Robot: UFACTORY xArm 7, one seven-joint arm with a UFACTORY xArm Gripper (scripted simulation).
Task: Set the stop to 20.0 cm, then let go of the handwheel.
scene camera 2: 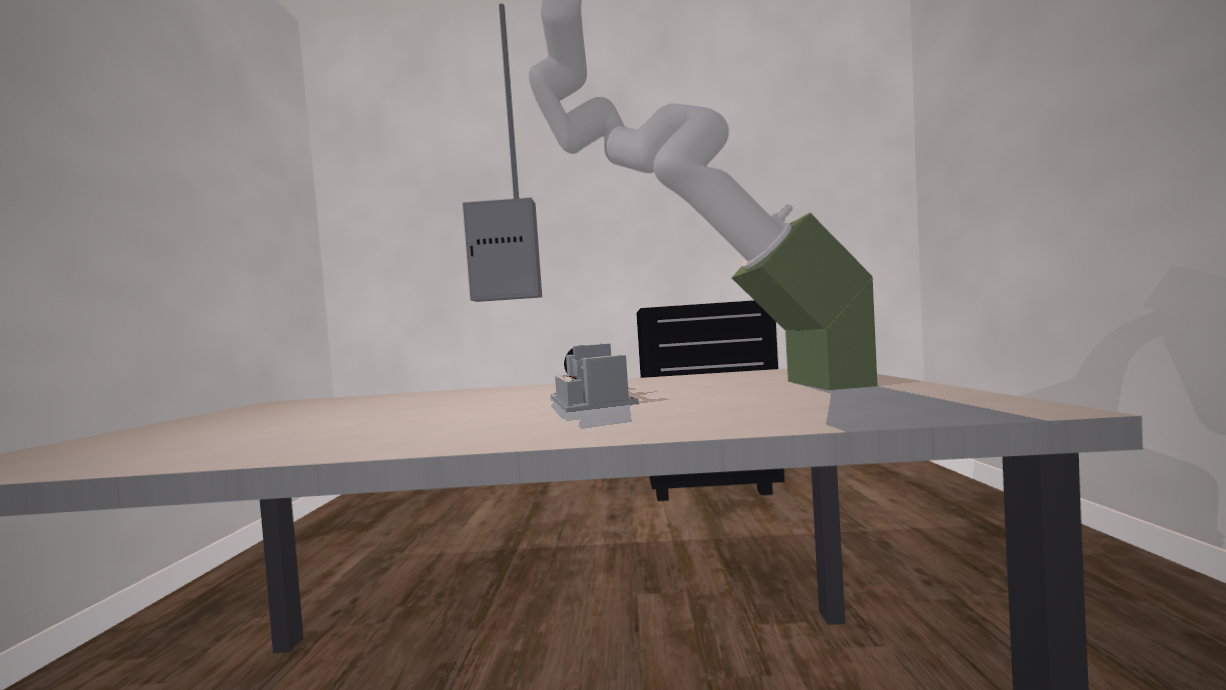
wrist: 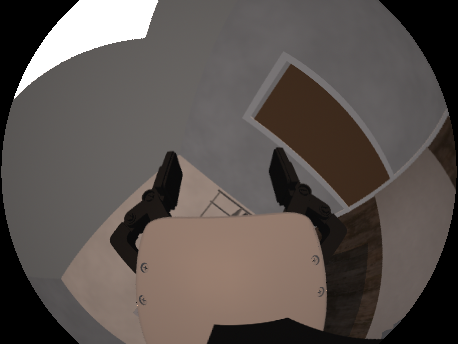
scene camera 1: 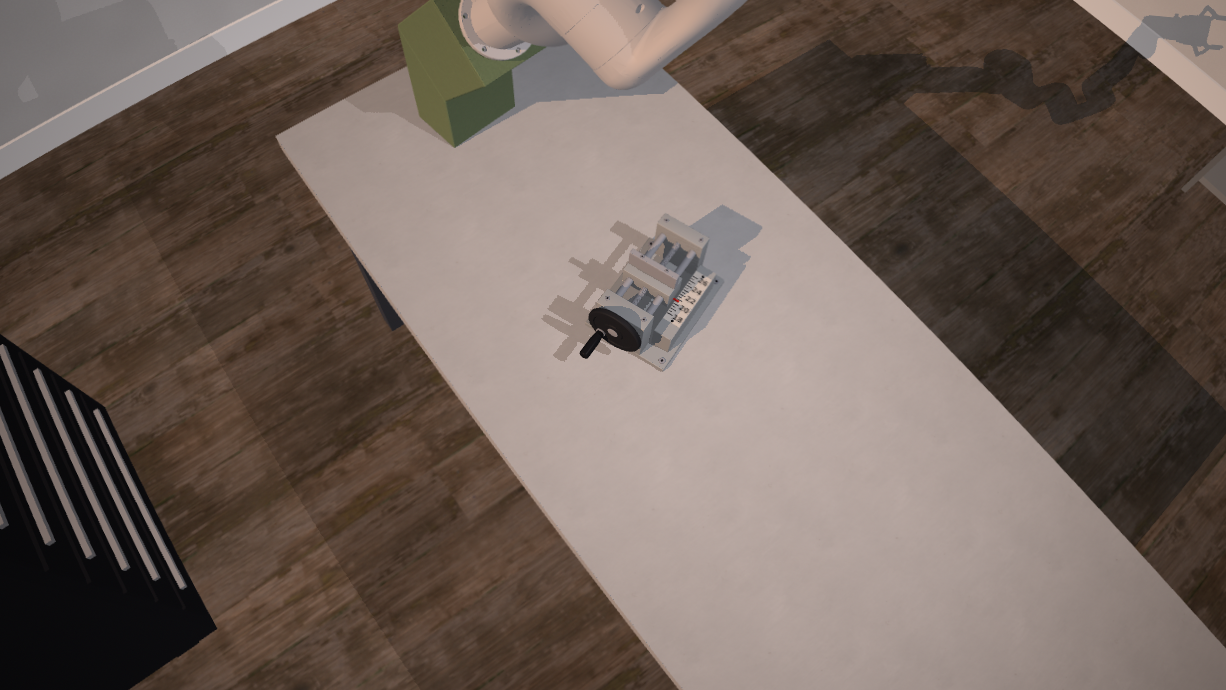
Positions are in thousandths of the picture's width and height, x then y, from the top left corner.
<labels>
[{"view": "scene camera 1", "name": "black handwheel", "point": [501, 478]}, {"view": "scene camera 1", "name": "grey stop block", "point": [538, 407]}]
</labels>
